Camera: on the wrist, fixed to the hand. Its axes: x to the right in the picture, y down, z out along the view.
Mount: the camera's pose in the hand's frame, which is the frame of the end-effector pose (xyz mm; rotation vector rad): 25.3 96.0 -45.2 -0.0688 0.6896 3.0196
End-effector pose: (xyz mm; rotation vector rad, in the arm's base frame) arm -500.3 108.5 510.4 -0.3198 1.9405 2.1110
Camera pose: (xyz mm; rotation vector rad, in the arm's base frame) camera -556.6 57.0 588.4 -1.0161 -0.2817 -0.2748
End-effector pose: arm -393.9 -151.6 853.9 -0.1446 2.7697 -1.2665
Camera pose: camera -429.1 -58.4 809.5 2.7207 0.2384 0.1276
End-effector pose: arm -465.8 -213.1 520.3 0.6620 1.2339 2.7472
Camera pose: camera -495.5 -304.2 572.4 -0.3977 0.4345 -0.2121
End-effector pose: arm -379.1 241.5 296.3 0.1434 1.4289 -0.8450
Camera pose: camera -361.5 324.4 227.6 1.8835 0.3003 1.8482
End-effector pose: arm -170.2 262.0 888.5 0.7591 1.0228 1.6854
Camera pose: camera -257.0 258.0 954.5 -0.5501 0.4400 -1.2521
